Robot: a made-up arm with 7 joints. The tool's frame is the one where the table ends. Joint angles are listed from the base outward.
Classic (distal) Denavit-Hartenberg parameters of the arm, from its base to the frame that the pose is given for. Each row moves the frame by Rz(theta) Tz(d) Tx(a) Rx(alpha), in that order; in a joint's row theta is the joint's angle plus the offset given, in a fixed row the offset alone. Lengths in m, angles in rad.
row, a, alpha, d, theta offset
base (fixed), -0.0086, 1.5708, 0.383, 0
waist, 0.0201, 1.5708, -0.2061, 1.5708
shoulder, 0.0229, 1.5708, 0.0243, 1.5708
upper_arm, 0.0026, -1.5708, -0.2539, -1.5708
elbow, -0.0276, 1.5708, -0.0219, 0
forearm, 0.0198, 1.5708, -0.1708, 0
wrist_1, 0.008, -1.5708, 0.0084, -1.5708
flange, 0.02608, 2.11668, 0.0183, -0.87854
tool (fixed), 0, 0, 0.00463, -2.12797
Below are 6 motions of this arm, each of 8 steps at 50 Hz.
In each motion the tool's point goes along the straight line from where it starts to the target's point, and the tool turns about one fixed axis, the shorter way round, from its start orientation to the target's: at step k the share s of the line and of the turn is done. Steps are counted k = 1, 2, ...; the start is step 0. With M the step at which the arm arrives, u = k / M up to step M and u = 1 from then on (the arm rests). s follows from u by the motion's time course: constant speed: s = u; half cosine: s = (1 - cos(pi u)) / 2; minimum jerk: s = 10 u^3 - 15 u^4 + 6 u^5.
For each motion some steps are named. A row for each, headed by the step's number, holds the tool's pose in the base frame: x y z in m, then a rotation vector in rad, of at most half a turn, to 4 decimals.
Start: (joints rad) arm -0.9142 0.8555 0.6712 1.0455 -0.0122 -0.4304 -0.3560
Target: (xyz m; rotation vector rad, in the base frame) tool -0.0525 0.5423 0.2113 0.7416 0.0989 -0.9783
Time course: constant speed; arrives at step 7
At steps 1, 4, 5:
1: -0.0346 0.5484 0.2190 0.7805 0.0586 -0.9988
4: -0.0435 0.5454 0.2151 0.7610 0.0788 -0.9886
5: -0.0465 0.5443 0.2139 0.7546 0.0855 -0.9852

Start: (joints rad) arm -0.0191 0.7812 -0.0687 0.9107 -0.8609 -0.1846 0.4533
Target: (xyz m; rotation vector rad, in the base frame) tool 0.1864 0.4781 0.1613 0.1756 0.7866 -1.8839
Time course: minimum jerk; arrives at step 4
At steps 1, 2, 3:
1: 0.1885 0.4761 0.1619 0.1733 0.7542 -1.8790
2: 0.1876 0.4770 0.1616 0.1743 0.7685 -1.8812
3: 0.1866 0.4779 0.1614 0.1753 0.7829 -1.8834

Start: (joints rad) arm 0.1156 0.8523 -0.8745 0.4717 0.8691 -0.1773 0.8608
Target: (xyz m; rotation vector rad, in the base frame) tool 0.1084 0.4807 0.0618 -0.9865 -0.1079 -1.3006
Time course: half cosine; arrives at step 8
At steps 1, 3, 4, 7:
1: 0.1172 0.4791 0.0609 -0.9064 -0.0669 -1.2916
3: 0.1148 0.4795 0.0611 -0.9289 -0.0784 -1.2943
4: 0.1130 0.4799 0.0613 -0.9449 -0.0865 -1.2961
7: 0.1087 0.4806 0.0618 -0.9833 -0.1063 -1.3003

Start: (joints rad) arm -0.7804 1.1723 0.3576 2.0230 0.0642 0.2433 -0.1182
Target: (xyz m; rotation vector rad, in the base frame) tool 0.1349 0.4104 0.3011 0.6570 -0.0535 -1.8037
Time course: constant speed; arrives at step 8
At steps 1, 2, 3, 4, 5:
1: 0.1287 0.4103 0.2873 0.5840 -0.1187 -1.7106
2: 0.1296 0.4103 0.2892 0.5944 -0.1096 -1.7240
3: 0.1304 0.4103 0.2912 0.6048 -0.1003 -1.7374
4: 0.1313 0.4103 0.2932 0.6152 -0.0911 -1.7507
5: 0.1322 0.4104 0.2952 0.6256 -0.0818 -1.7640

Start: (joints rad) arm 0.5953 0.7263 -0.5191 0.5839 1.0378 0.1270 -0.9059
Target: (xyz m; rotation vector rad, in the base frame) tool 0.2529 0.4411 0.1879 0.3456 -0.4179 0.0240
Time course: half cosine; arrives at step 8
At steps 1, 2, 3, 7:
1: 0.2460 0.4354 0.1732 0.3053 -0.3829 0.0326
2: 0.2467 0.4360 0.1749 0.3098 -0.3868 0.0316
3: 0.2479 0.4370 0.1774 0.3166 -0.3927 0.0302
7: 0.2526 0.4409 0.1873 0.3440 -0.4165 0.0243

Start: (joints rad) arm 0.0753 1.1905 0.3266 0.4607 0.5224 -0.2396 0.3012
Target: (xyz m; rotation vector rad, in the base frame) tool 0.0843 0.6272 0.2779 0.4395 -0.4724 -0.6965
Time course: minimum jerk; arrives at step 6
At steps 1, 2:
1: 0.0880 0.6251 0.2756 0.4453 -0.5135 -0.6812
2: 0.0873 0.6255 0.2760 0.4443 -0.5061 -0.6839

